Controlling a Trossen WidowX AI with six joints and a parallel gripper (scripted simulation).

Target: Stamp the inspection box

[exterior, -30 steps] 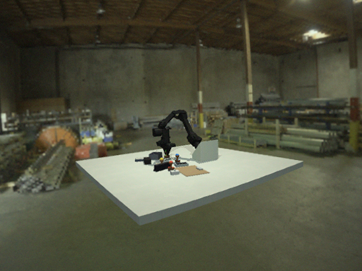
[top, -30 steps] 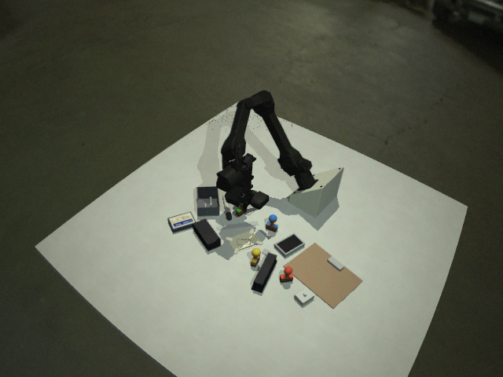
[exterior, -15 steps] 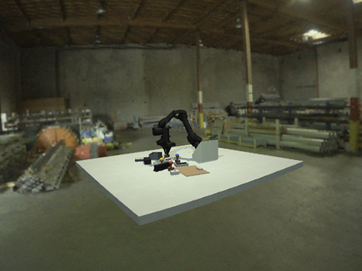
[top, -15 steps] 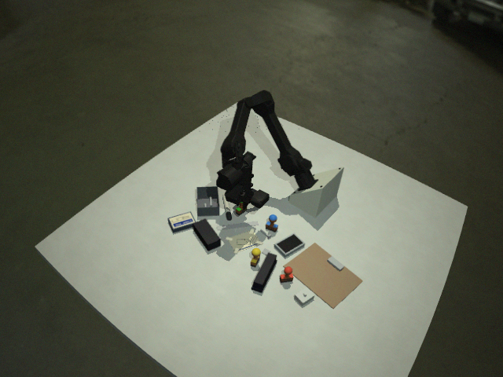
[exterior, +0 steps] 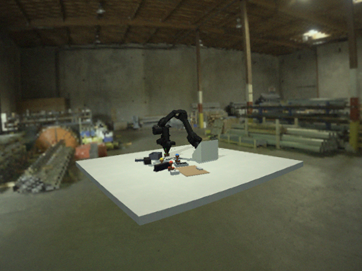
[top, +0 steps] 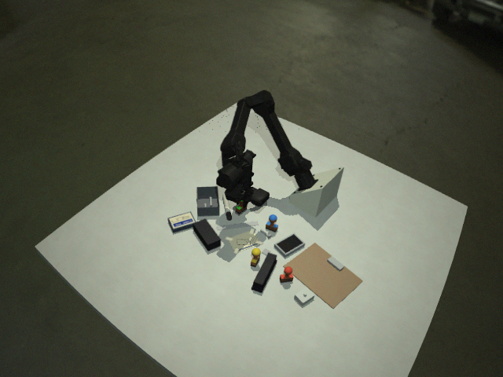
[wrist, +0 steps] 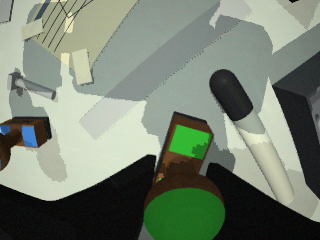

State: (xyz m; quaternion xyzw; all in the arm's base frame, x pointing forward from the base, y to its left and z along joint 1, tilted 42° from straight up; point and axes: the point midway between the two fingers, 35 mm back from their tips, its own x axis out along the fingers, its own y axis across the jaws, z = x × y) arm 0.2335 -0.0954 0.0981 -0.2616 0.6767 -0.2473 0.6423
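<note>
Now: gripper tip 220 mm to the right of the dark ink pad and 50 mm above it. Round my gripper tip: green-knobbed stamp (right at my gripper tip); blue stamp (120 mm to the left, 40 mm below, 20 mm behind); pale card (80 mm to the left, 80 mm ahead, 60 mm below).
</note>
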